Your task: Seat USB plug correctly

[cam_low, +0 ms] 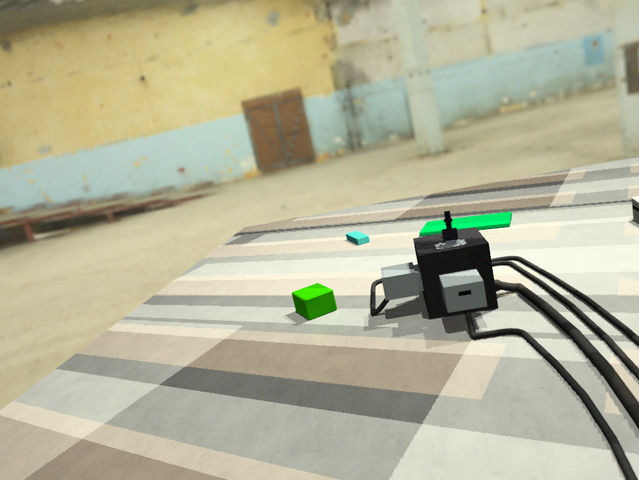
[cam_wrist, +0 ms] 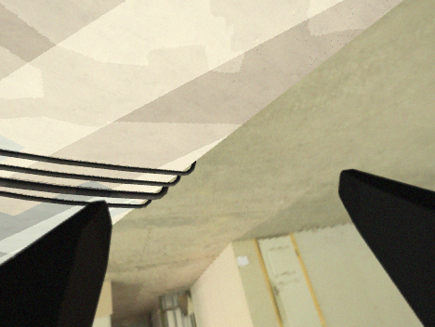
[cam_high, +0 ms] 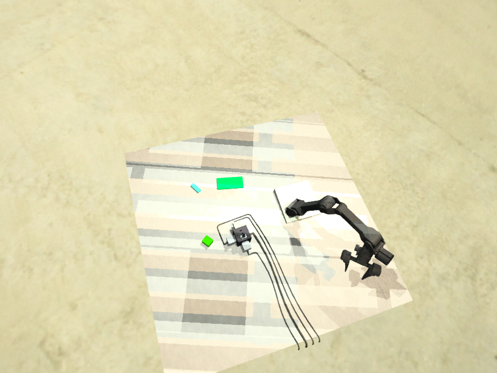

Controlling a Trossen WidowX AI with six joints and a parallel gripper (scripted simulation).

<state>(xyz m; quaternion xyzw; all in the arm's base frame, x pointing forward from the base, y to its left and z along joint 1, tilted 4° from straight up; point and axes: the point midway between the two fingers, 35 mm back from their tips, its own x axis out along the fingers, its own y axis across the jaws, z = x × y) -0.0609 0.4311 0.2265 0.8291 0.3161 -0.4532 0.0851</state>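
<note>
The USB plug is 370 mm ahead of my gripper tip, 420 mm to the right of it and 100 mm below it. The rest, counted from my gripper tip: green block 550 mm ahead, 500 mm to the right, 180 mm below; then flat green slab 290 mm ahead, 770 mm to the right, 190 mm below.
</note>
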